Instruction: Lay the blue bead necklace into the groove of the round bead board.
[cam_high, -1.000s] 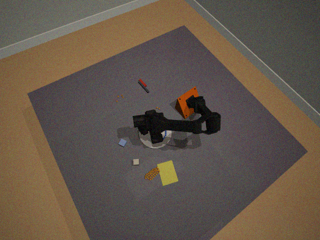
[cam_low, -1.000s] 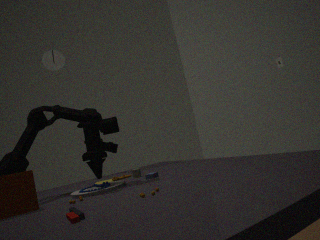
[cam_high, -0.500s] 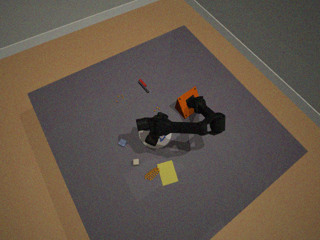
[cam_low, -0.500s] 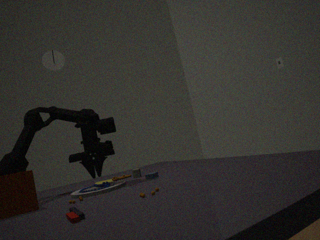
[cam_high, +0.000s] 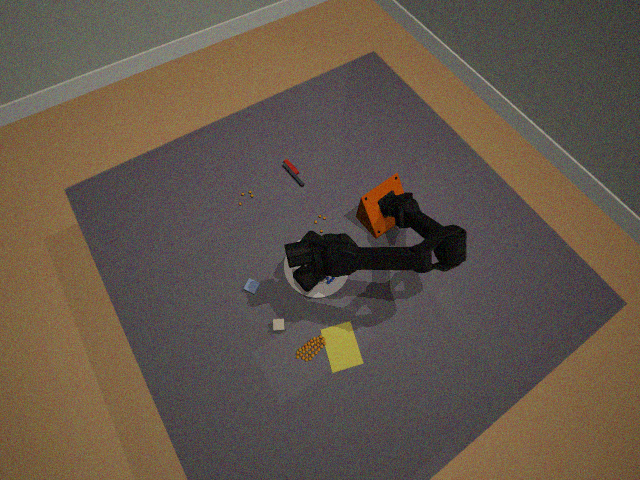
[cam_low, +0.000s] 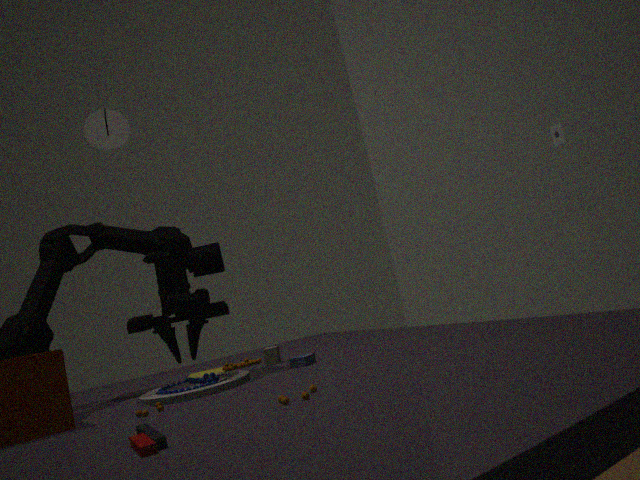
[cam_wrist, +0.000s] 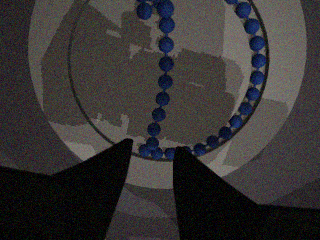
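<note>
My gripper tip is 40 mm to the left of the round white bead board and 40 mm above it. From my gripper tip the other things lie so: cream cube 190 mm ahead, 40 mm to the left, 30 mm below; yellow sheet 190 mm to the left, 90 mm ahead, 50 mm below; light blue cube 190 mm ahead, 110 mm to the right, 40 mm below.
</note>
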